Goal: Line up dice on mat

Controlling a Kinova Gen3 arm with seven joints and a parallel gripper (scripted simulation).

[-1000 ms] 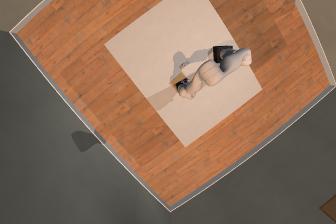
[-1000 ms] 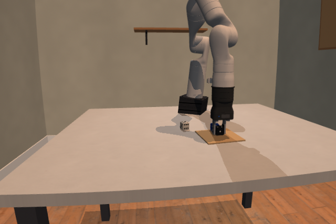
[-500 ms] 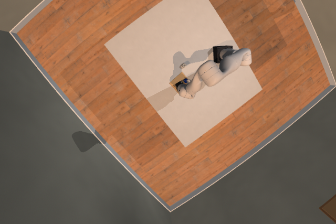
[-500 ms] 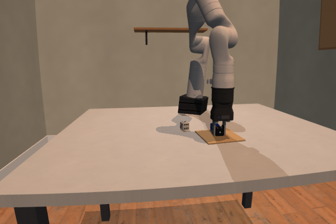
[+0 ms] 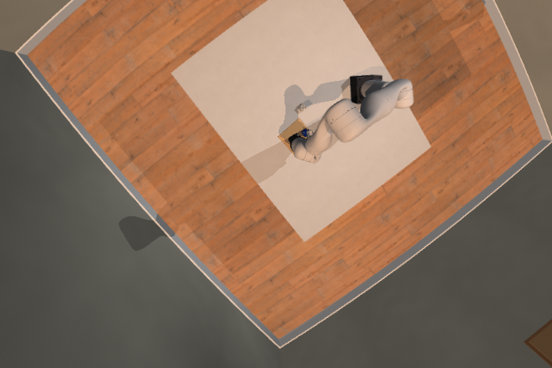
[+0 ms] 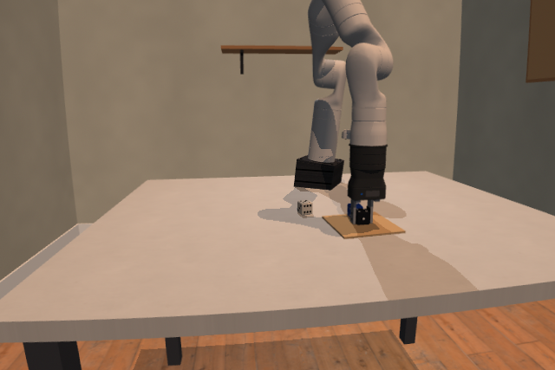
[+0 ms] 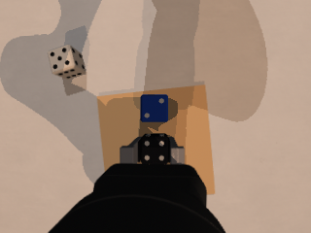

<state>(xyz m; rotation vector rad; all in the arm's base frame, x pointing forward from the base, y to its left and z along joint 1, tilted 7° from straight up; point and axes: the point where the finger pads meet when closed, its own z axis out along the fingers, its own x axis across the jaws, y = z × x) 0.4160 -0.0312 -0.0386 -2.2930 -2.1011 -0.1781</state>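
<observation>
Right now the mat is 2 cm below my hand. Round my hand: white die (11 cm behind, 10 cm to the right, 1 cm below); then blue die (5 cm behind).
</observation>
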